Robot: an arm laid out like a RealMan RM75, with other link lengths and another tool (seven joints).
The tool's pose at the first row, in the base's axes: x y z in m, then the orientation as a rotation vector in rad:
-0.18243 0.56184 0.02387 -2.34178 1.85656 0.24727
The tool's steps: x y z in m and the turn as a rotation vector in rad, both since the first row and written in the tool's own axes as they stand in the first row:
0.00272 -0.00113 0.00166 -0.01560 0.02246 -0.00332
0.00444 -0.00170 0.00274 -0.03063 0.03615 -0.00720
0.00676 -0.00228 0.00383 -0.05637 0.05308 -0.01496
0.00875 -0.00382 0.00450 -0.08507 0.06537 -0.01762
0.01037 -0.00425 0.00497 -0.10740 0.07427 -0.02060
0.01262 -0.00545 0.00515 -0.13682 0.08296 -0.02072
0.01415 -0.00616 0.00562 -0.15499 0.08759 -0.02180
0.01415 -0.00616 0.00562 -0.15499 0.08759 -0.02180
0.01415 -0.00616 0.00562 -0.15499 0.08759 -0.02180
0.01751 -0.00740 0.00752 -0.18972 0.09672 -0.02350
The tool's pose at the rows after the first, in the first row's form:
-0.18079 0.55986 0.02167 -2.36732 1.86736 0.23690
-0.17989 0.55859 0.02025 -2.38817 1.87328 0.23575
-0.17885 0.55675 0.01869 -2.42134 1.87892 0.24112
-0.17693 0.55535 0.01762 -2.44946 1.88955 0.25553
-0.17617 0.55401 0.01682 -2.47179 1.89622 0.26756
-0.17450 0.55218 0.01616 2.47462 -1.89193 -0.28518
-0.17349 0.55099 0.01538 2.46320 -1.87726 -0.29517
-0.17349 0.55099 0.01538 2.46320 -1.87726 -0.29517
-0.17349 0.55099 0.01538 2.46320 -1.87726 -0.29517
-0.17161 0.54848 0.01281 2.44073 -1.84961 -0.31357

